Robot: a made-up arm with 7 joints.
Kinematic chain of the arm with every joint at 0, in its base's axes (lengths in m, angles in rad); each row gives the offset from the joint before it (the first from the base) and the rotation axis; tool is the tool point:
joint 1: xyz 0 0 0.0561 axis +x
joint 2: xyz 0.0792 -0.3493 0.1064 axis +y
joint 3: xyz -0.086 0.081 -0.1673 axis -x
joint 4: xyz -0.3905 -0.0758 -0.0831 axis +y
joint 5: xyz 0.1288 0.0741 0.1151 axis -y
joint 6: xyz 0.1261 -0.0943 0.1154 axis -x
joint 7: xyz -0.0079 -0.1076 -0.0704 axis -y
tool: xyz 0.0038 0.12 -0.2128
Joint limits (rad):
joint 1: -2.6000..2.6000
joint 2: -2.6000..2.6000
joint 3: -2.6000..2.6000
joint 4: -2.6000..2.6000
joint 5: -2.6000..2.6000
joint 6: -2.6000..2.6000
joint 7: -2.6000..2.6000
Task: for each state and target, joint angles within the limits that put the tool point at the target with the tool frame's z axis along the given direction. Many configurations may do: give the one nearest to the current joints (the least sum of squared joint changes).
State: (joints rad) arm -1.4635 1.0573 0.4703 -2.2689 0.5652 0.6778 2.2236
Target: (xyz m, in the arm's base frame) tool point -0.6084 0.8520 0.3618 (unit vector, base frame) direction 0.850 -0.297 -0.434
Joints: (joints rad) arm -1.8532 1.0694 0.9072 -2.3304 0.8398 0.2691 2.5281
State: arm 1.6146 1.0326 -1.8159 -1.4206 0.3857 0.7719 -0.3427
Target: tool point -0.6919 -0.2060 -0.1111 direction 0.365 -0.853 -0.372
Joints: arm 1.2274 0.8776 -2.1567 -1.0943 0.2958 1.2564 -0.0824
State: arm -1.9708 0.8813 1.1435 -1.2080 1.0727 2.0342 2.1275
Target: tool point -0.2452 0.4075 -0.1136 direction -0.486 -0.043 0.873
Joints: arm -1.8601 0.3989 1.1104 -0.5190 0.6938 1.9296 1.5255
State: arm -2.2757 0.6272 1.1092 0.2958 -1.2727 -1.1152 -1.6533
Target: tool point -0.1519 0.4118 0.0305 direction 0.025 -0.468 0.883
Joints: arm -1.9716 1.0525 1.0111 -0.0830 -0.9145 -1.0103 -1.5382
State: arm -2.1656 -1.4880 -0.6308 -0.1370 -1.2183 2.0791 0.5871
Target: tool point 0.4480 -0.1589 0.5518 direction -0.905 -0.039 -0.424
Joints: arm -1.6699 -1.1525 -0.5692 -0.1311 -1.4410 1.8510 0.5780
